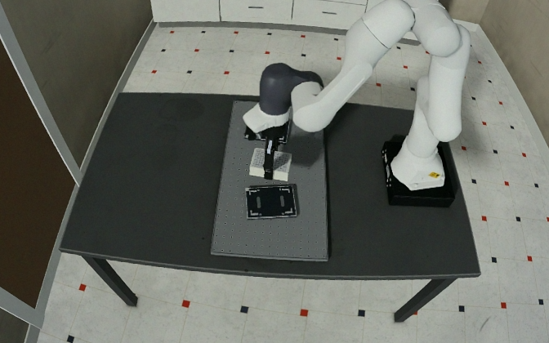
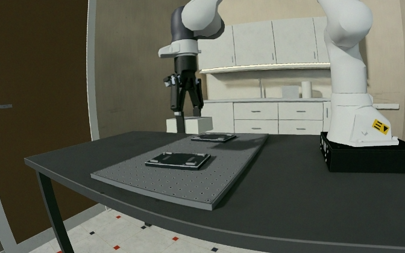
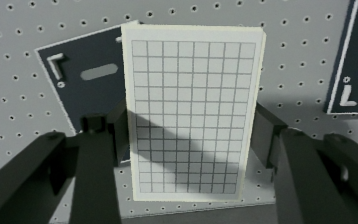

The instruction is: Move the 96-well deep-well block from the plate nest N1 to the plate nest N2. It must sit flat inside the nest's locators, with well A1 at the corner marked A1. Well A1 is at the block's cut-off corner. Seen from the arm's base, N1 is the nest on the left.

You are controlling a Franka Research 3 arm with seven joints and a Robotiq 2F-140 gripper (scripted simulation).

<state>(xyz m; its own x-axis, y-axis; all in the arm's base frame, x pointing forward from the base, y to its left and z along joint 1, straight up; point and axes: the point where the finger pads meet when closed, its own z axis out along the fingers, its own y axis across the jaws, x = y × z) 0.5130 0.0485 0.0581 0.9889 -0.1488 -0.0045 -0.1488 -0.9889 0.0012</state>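
Right now the nest N2 is 2 cm ahead of my hand, 24 cm to the right of it and 10 cm below it. Also, from my hand: 96-well deep-well block: 1 cm below; then A1 label: 9 cm ahead, 31 cm to the right, 9 cm below; then nest N1: 9 cm to the left, 10 cm below.
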